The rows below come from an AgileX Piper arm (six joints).
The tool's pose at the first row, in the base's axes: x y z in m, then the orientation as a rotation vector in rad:
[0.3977 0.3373 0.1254 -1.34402 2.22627 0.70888]
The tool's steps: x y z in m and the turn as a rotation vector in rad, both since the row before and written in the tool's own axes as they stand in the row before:
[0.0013 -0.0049 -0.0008 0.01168 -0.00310 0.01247]
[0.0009 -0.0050 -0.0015 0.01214 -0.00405 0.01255]
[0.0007 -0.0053 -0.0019 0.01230 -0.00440 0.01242]
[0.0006 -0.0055 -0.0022 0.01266 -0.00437 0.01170]
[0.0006 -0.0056 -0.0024 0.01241 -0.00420 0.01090]
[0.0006 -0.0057 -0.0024 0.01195 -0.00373 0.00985]
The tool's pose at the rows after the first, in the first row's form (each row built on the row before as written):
[0.4015 0.3340 0.1243 -1.32368 2.23483 0.70083]
[0.4054 0.3304 0.1239 -1.30241 2.24257 0.69272]
[0.4095 0.3265 0.1239 -1.28096 2.24975 0.68452]
[0.4137 0.3223 0.1242 -1.26009 2.25624 0.67559]
[0.4179 0.3179 0.1246 -1.24027 2.26206 0.66658]
[0.4221 0.3134 0.1250 -1.22204 2.26728 0.65751]

